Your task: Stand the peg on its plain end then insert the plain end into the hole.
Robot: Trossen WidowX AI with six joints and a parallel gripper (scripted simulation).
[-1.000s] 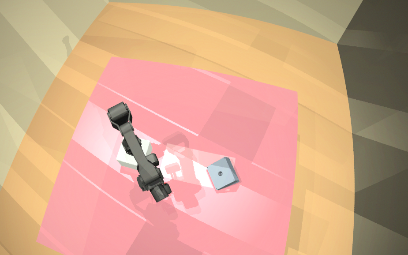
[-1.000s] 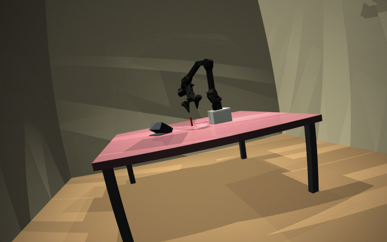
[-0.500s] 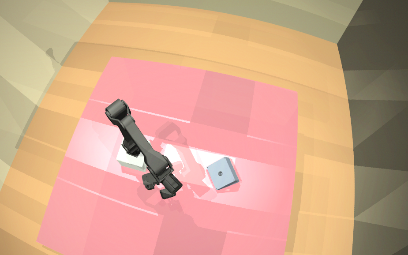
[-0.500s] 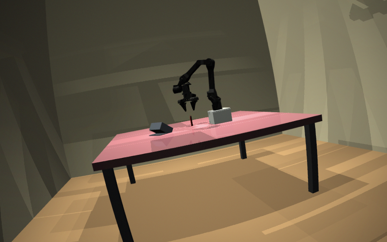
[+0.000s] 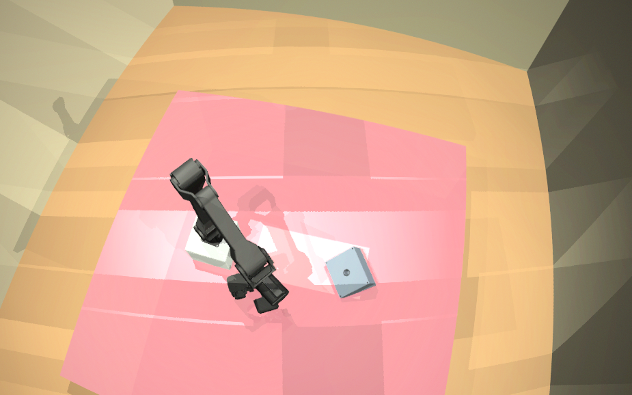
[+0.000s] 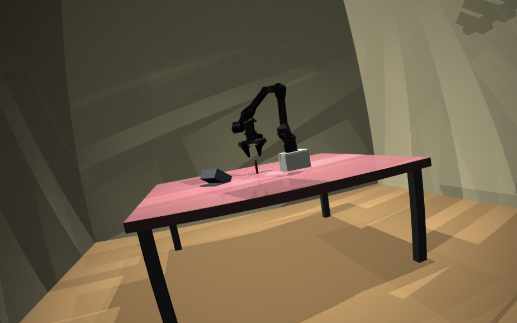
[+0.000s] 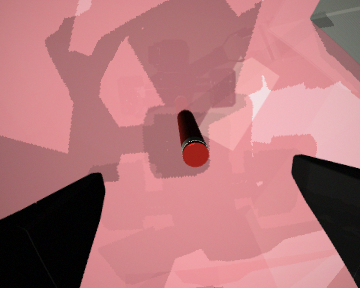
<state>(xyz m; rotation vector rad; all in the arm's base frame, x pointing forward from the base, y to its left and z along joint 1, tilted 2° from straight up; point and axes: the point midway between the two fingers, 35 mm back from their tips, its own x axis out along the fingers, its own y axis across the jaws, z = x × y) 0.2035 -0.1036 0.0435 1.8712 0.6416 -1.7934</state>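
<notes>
Now: gripper tip 4 cm above the red peg. From my gripper tip the other things lie so: grey sloped panel: 24 cm ahead, 15 cm to the left, 7 cm below.
</notes>
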